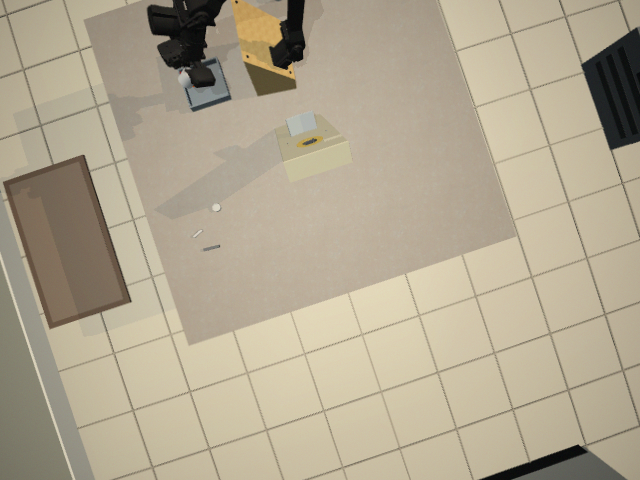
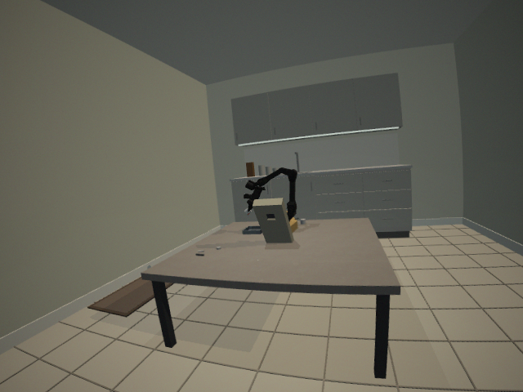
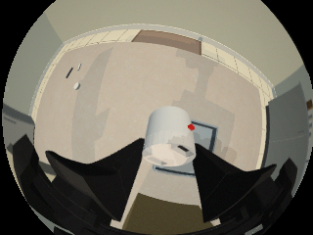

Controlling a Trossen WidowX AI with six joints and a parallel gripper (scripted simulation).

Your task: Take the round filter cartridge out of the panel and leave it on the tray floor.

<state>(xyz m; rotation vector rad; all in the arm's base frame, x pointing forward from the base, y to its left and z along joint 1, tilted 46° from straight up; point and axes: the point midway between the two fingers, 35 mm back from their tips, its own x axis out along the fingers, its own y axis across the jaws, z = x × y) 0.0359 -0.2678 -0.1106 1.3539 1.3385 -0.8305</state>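
My gripper tip is 7 cm past the blue-grey tray and 18 cm above it. Round my gripper tip: cream service panel (27 cm ahead, 31 cm to the left, 3 cm below); then white pin (46 cm ahead, 16 cm to the right, 19 cm below); then filter cartridge (right at my gripper tip).
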